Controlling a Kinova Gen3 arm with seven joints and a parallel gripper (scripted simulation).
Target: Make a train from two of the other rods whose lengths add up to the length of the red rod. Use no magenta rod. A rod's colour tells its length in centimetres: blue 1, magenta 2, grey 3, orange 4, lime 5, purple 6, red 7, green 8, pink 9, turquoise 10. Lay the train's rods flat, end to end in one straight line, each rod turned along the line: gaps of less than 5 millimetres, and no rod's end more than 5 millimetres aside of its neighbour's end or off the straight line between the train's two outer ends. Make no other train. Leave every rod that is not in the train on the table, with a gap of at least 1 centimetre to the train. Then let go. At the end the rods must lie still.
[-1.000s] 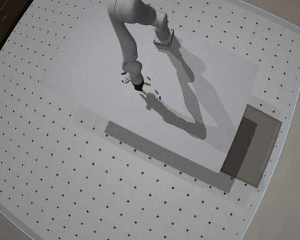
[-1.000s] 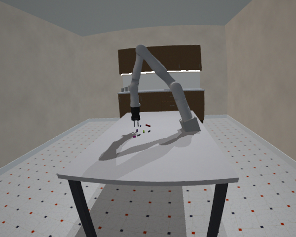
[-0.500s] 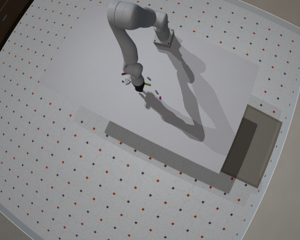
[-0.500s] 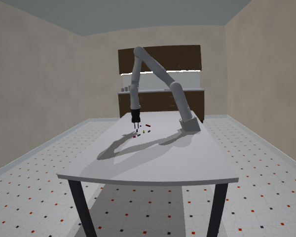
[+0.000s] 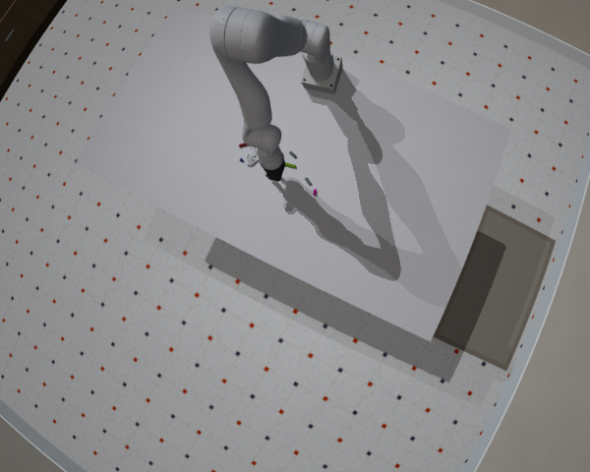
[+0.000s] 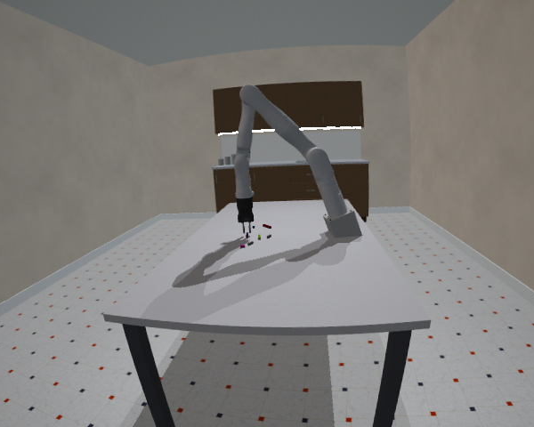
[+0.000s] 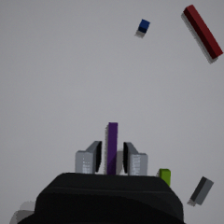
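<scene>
The purple rod is 3 cm below my hand. Round my hand: lime rod (7 cm behind, 2 cm to the left, 3 cm below); then blue rod (2 cm ahead, 15 cm to the right, 3 cm below); then magenta rod (4 cm behind, 17 cm to the left, 3 cm below).
</scene>
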